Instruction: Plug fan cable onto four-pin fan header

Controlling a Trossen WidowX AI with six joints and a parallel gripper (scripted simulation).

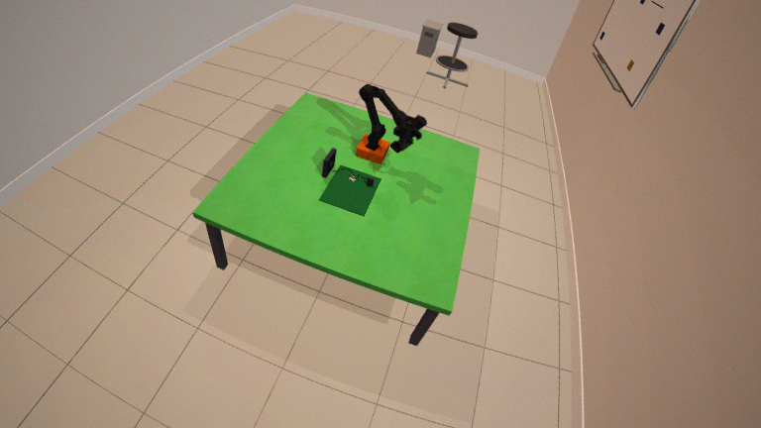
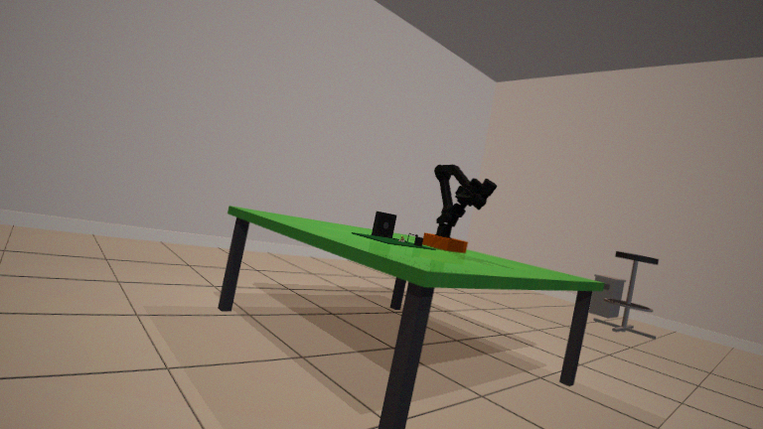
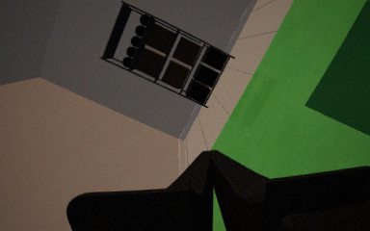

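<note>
The dark fan plug lies 80 mm ahead of my gripper tip, 100 mm to the right of it and 230 mm below it. The rest, counted from my gripper tip: black fan 120 mm ahead, 330 mm to the right, 190 mm below; then pale fan header 100 mm ahead, 200 mm to the right, 250 mm below; then dark green board 160 mm ahead, 160 mm to the right, 260 mm below.
</note>
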